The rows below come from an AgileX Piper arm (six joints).
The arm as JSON. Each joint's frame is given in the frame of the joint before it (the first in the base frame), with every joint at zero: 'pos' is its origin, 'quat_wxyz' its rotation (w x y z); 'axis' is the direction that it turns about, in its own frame. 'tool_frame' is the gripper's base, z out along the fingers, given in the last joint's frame.
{
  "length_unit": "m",
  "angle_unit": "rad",
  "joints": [
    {
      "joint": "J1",
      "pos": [
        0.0,
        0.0,
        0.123
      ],
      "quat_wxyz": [
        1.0,
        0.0,
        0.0,
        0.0
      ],
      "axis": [
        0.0,
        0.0,
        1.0
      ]
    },
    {
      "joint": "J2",
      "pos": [
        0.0,
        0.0,
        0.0
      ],
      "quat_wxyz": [
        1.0,
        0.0,
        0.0,
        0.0
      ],
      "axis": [
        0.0,
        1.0,
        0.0
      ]
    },
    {
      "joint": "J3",
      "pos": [
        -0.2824,
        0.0,
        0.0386
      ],
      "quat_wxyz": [
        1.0,
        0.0,
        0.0,
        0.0
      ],
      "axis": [
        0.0,
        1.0,
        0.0
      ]
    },
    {
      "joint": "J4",
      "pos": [
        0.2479,
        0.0,
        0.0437
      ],
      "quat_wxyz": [
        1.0,
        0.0,
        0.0,
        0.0
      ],
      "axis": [
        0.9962,
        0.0,
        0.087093
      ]
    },
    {
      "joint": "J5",
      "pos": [
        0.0,
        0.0,
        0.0
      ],
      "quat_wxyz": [
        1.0,
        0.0,
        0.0,
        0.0
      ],
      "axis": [
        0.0,
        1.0,
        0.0
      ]
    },
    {
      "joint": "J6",
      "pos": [
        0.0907,
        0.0,
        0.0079
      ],
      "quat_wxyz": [
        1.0,
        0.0,
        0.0,
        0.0
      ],
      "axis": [
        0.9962,
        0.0,
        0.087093
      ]
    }
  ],
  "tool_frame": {
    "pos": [
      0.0,
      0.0,
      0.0
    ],
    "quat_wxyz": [
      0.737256,
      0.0,
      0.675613,
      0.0
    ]
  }
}
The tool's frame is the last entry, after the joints.
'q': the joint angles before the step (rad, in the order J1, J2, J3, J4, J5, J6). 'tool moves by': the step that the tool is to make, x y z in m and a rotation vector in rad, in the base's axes. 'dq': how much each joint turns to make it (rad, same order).
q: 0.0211, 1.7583, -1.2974, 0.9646, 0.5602, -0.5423
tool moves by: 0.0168, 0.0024, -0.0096, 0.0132, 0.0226, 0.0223
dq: -0.0001, 0.0728, -0.0666, 0.0067, 0.0305, -0.0026
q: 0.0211, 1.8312, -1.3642, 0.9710, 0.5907, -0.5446
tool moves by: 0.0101, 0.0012, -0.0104, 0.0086, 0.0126, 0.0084
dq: 0.0000, 0.0482, -0.0297, 0.0216, 0.0059, -0.0200
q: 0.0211, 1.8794, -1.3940, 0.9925, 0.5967, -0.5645
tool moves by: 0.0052, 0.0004, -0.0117, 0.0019, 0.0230, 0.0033
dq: -0.0001, 0.0341, -0.0083, 0.0076, 0.0019, -0.0081
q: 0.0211, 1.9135, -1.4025, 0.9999, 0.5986, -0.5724
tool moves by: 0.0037, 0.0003, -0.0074, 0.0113, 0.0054, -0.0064
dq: -0.0001, 0.0215, -0.0016, 0.0308, -0.0085, -0.0215
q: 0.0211, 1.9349, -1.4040, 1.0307, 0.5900, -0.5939
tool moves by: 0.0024, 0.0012, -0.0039, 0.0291, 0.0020, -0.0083
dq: 0.0000, 0.0135, 0.0002, 0.0498, -0.0016, -0.0240
